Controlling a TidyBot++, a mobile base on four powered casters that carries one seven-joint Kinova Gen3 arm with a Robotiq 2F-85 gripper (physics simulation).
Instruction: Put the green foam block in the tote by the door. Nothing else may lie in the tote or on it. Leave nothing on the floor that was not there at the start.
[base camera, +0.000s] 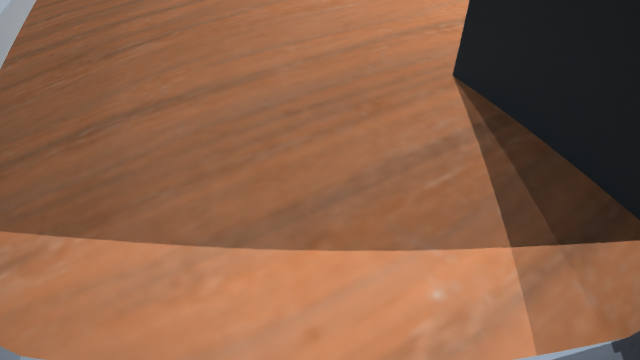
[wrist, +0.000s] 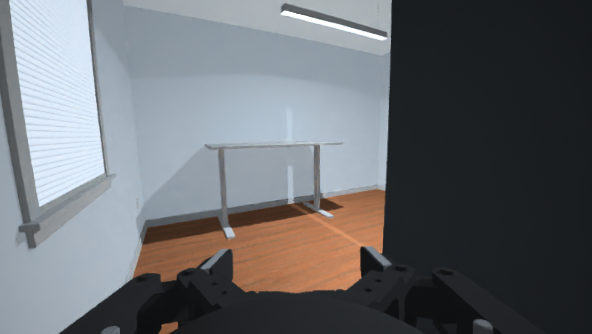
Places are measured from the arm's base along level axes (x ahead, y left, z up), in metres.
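Where they show: gripper, fingertip midpoint: (wrist: 296, 262).
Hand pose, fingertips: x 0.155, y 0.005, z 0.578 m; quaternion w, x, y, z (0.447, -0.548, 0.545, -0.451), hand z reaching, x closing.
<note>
After its pixels a point has its place.
My gripper (wrist: 296, 262) @(x 0.155, y 0.005, z 0.578 m) is open, with its two fingers wide apart at the bottom of the wrist view and no object between them. It points level into the room, over the wooden floor. The green foam block, the tote and the door do not show in either view.
A tall dark cabinet or panel (base camera: 560, 70) @(x 0.519, y -0.363, z -0.274 m) (wrist: 490, 135) @(x 0.466, y -0.390, z 0.656 m) stands close on the right. A long white table (wrist: 274, 145) @(x 2.425, y 0.228, z 0.546 m) stands at the far wall (wrist: 240, 100) @(x 3.086, y 0.720, z 1.109 m). A window with blinds (wrist: 62, 110) @(x 0.891, y 0.916, z 0.772 m) is in the left wall. A pale wall edge (base camera: 12, 25) @(x 1.160, y 1.048, z -0.360 m) shows at the upper left.
</note>
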